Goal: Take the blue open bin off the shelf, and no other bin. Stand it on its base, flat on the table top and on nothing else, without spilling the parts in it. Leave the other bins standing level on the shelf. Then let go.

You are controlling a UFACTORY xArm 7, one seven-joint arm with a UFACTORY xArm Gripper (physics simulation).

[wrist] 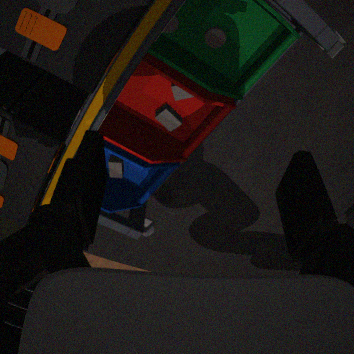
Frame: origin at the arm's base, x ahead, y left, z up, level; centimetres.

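Seen in the pictures: gripper, fingertip midpoint: (197,162).
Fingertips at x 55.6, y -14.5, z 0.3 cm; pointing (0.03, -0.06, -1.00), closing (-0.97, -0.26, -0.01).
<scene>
Offsets run from my fingertips to a thing's top centre. "*": to the spot under its first point.
The blue open bin {dy +19.0, dx +4.4, dz -15.8 cm} (137,176) shows left of the middle in the wrist view, with a light grey block {dy +21.9, dx +2.8, dz -21.6 cm} (115,169) in it. It is the lowest in view of a row of three bins on the shelf. My gripper (197,162) is wide open and empty. Its left finger overlaps the left part of the blue bin in the view and hides some of it. Its right finger is far to the right, away from the bins. Whether a finger touches the bin, I cannot tell. The shelf's yellow rail {* dy +2.2, dx +5.3, dz -12.8 cm} (122,65) runs diagonally along the bins' left side.
The red bin {dy +8.2, dx +1.5, dz -15.8 cm} (140,90) with a grey block sits directly beside the blue one, and the green bin {dy -2.7, dx -0.9, dz -15.8 cm} (255,45) with round parts is beyond it. Grey shelf end pieces (317,32) (122,227) show at both ends. A tan surface edge (110,264) shows near the bottom. Orange objects {* dy -3.3, dx +8.5, dz -1.6 cm} (41,29) are at the left.
</scene>
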